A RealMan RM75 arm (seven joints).
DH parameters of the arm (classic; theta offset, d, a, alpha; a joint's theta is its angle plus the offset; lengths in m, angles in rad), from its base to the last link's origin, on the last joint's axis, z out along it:
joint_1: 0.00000 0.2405 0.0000 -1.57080
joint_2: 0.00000 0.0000 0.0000 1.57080
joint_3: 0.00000 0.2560 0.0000 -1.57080
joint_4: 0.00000 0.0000 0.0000 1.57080
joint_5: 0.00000 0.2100 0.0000 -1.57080
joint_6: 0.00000 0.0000 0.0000 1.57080
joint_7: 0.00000 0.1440 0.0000 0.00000
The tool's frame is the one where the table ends.
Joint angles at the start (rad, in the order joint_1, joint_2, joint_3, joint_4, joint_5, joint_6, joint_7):
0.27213 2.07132 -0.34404 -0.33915 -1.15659 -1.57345 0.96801
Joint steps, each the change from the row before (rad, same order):
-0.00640 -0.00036 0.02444 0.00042 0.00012 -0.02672 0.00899
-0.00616 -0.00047 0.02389 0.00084 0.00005 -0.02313 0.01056
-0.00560 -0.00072 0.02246 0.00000 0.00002 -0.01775 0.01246
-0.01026 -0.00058 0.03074 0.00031 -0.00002 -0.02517 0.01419
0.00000 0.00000 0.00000 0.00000 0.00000 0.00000 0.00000
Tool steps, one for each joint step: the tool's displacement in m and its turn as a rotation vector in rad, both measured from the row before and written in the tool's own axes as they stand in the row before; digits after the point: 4 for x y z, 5 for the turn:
-0.0049 -0.0009 -0.0044 0.00297 -0.02725 0.00461
-0.0046 -0.0011 -0.0043 0.00504 -0.02482 0.00586
-0.0043 -0.0015 -0.0038 0.00720 -0.02131 0.00652
-0.0059 -0.0020 -0.0064 0.01109 -0.02855 0.00542
0.0000 0.0000 0.0000 0.00000 0.00000 0.00000

